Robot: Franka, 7 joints.
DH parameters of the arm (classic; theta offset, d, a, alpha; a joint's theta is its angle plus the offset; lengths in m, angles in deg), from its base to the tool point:
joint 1: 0 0.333 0 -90
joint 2: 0 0 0 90
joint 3: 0 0.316 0.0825 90
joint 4: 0 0 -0.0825 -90
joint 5: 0 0.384 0 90
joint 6: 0 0 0.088 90
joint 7: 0 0.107 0 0
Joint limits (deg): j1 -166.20..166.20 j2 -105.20..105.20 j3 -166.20..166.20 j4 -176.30..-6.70 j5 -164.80..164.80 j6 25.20..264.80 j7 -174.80..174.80
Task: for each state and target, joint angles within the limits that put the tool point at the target. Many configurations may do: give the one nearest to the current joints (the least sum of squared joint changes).
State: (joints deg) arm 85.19 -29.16 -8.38 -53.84 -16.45 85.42 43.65
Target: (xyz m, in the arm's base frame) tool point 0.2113 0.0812 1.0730
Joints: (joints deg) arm 82.53 -24.55 -21.90 -48.63 -20.01 95.94 43.65
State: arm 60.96 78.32 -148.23 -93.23 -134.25 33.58 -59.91
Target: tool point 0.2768 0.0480 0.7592
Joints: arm 58.18 81.65 -138.65 -126.44 -124.56 25.20 -59.91
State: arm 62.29 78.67 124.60 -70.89 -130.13 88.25 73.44
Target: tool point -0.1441 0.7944 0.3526
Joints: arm 69.47 96.16 113.26 -59.64 -131.74 92.35 73.44
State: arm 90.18 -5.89 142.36 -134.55 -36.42 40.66 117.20
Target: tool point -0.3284 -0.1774 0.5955
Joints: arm 84.32 16.79 144.32 -108.71 -42.73 34.26 117.20
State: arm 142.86 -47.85 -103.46 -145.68 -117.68 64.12 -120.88
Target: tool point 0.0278 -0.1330 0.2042
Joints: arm 113.24 -31.52 -145.41 -176.30 -66.42 40.06 -120.88
